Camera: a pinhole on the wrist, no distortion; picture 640 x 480 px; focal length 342.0 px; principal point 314.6 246.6 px. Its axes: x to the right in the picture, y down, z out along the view. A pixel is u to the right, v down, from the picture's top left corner.
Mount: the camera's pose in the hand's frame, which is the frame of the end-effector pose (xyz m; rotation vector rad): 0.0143 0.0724 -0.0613 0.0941 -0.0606 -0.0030
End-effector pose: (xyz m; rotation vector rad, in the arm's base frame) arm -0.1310 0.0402 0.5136 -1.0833 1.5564 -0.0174
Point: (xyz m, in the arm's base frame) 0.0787 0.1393 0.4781
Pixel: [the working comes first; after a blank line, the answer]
In the camera's frame: -0.0076 -0.0966 0.3012

306 137
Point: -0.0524 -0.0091 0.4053
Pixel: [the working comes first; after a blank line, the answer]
In the camera's frame: 0.1171 -0.0760 0.1323

617 50
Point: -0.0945 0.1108 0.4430
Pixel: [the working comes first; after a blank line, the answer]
In the camera's frame: 0.0090 -0.0014 0.1505

335 243
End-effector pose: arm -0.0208 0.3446 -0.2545 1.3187 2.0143 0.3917
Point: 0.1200 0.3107 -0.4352
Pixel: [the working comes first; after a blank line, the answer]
In the camera's frame: 0.0075 -0.0686 0.2995

323 168
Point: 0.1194 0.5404 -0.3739
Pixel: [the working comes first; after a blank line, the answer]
In the camera's frame: 0.1836 0.0604 0.2052

621 347
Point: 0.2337 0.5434 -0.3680
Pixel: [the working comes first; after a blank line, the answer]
In the camera's frame: 0.1597 0.1498 0.2725

515 435
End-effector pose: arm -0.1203 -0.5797 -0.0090 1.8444 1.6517 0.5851
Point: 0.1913 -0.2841 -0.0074
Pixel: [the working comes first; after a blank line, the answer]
In the camera's frame: 0.3320 0.1605 0.1950

outside the picture
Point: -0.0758 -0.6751 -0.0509
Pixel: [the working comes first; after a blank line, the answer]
In the camera's frame: -0.0915 -0.0501 0.1457

100 129
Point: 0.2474 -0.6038 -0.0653
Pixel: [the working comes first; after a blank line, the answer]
In the camera's frame: 0.0346 0.1916 0.3340

350 443
